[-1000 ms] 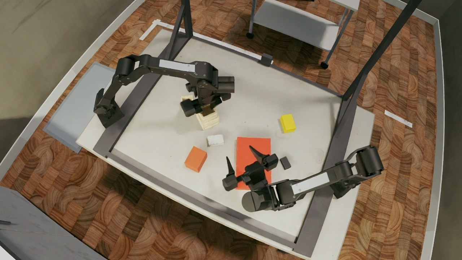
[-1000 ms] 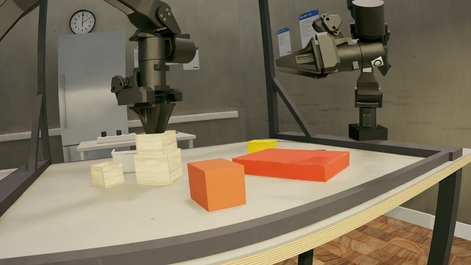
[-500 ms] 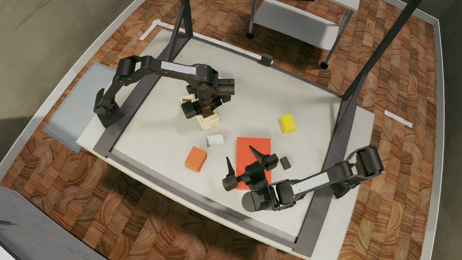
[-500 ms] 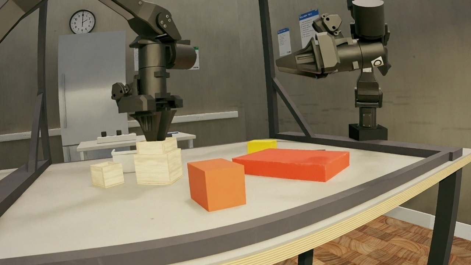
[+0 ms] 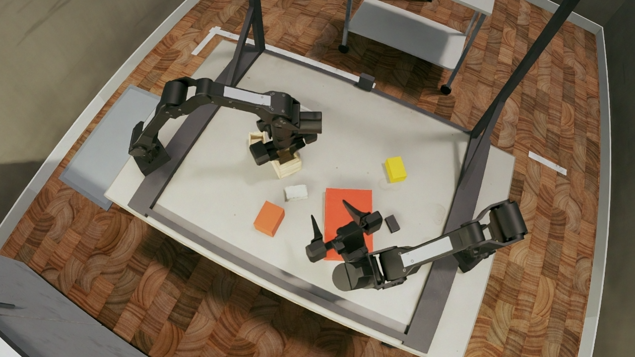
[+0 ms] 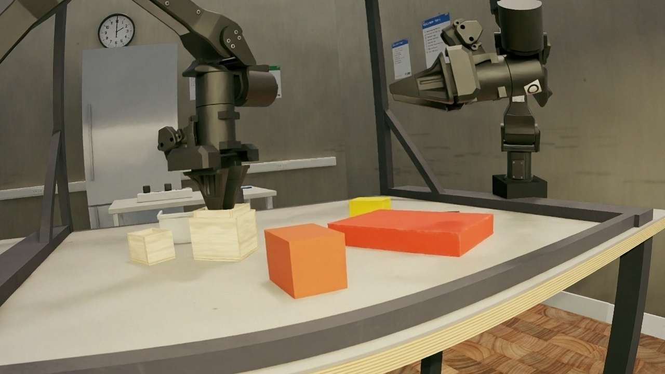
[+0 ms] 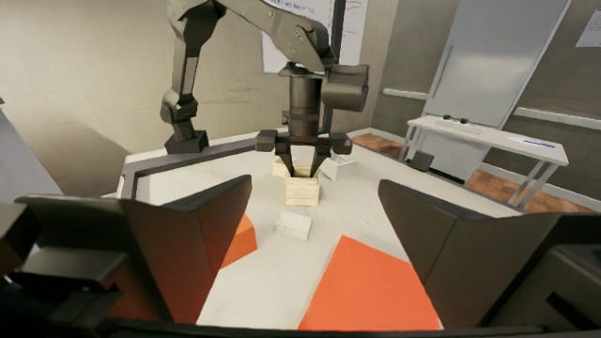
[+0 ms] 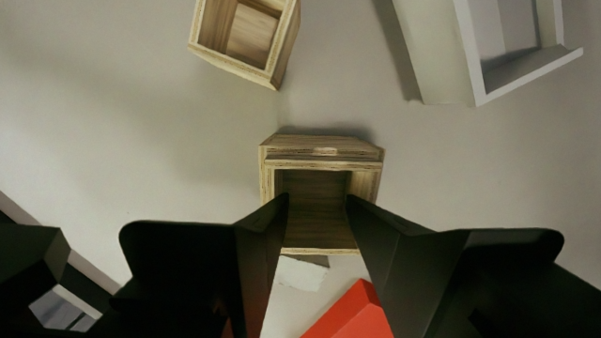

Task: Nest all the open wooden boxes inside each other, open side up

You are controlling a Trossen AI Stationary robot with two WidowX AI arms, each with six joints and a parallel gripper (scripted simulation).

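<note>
The medium wooden box lies 5 cm below my right hand. From my right hand the other things lie so: small wooden box: 4 cm behind, 11 cm to the right, 8 cm below; white tray: 17 cm behind, 1 cm to the right, 6 cm below; largest wooden box: 7 cm below.
</note>
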